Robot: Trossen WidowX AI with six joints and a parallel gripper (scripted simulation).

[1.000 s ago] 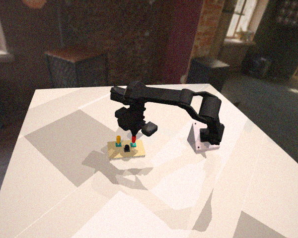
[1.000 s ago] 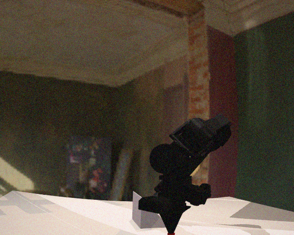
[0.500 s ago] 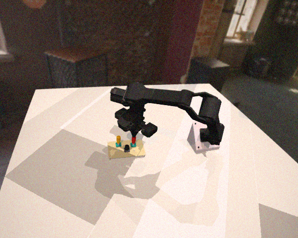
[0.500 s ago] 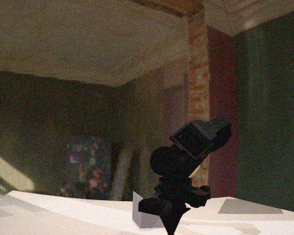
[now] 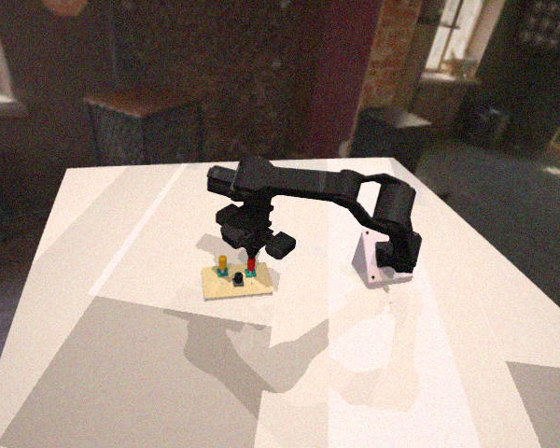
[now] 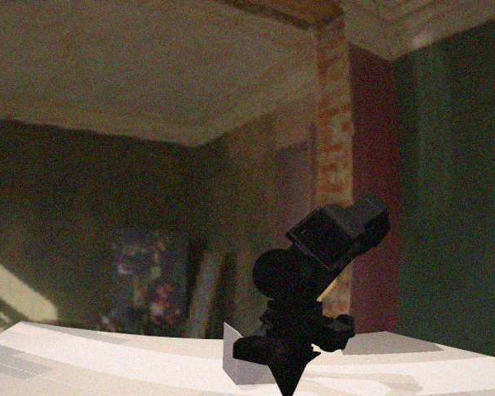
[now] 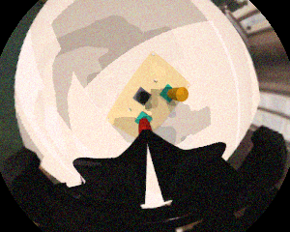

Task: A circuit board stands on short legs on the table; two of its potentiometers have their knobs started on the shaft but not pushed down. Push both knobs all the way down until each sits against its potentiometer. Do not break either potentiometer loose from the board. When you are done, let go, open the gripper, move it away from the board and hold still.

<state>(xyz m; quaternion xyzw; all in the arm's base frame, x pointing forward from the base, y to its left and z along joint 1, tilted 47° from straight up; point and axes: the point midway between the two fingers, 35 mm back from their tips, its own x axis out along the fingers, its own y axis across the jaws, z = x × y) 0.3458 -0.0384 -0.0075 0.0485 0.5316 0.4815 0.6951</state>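
My gripper tip is 20 mm above the red knob. From my gripper tip the other things lie so: orange knob 70 mm ahead, 10 mm to the right, 20 mm below.
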